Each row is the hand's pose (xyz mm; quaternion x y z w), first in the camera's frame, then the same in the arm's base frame.
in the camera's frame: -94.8 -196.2 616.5 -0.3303 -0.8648 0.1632 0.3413
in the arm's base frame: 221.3 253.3 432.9 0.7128 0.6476 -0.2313 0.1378
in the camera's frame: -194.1 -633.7 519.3 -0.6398 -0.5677 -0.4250 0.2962
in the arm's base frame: -130.2 -39.1 473.4 0.6259 0.5291 0.4490 0.3560
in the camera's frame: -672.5 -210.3 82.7 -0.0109 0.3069 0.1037 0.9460
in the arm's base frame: 100.4 -92.6 -263.3 -0.3180 -0.0753 -0.3250 0.8875
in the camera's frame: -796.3 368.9 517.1 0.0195 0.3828 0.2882 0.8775
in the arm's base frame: 318.3 595.3 -400.8 -0.3151 0.0720 -0.1769 0.9296
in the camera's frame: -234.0 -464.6 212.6 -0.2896 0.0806 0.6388 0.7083
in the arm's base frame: 90.6 -198.0 249.2 -0.7175 0.1261 0.1480 0.6689
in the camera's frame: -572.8 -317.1 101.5 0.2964 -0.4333 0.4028 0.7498
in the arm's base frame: 64.6 -151.2 -133.0 -0.3378 -0.5606 0.3696 0.6596
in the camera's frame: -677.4 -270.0 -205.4 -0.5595 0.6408 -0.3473 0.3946
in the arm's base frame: 157.9 -362.5 -365.4 -0.2661 0.3892 -0.8500 0.2349
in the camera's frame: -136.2 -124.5 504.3 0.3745 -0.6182 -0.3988 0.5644
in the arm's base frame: 295.4 205.2 324.9 0.0437 -0.9661 -0.1043 0.2321
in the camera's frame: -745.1 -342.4 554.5 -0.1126 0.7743 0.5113 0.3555
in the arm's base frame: -212.2 243.5 -77.1 -0.1859 0.7034 -0.0445 0.6846
